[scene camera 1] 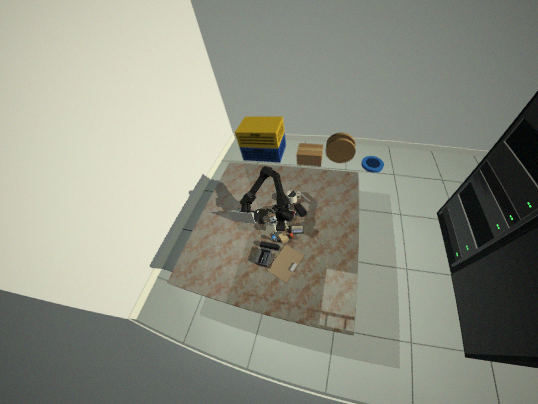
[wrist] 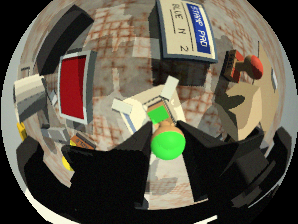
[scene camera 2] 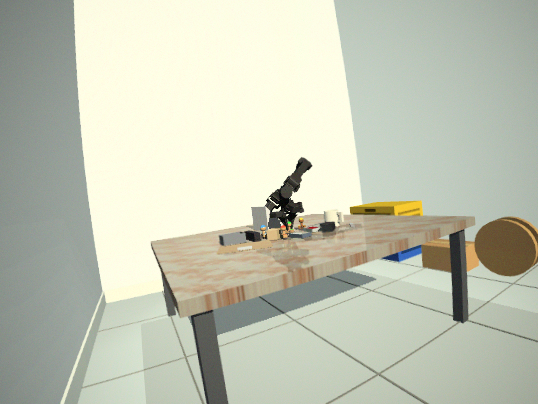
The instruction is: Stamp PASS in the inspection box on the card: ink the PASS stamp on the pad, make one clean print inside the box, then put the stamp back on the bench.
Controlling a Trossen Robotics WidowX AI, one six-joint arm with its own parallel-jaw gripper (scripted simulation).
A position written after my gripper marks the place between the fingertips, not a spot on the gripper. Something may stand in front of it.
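Note:
My gripper (wrist: pixel 164 124) visible. Brown cardboard sheet (scene camera 1: pixel 283 266), visible in the wrist view (wrist: pixel 267 85) too.

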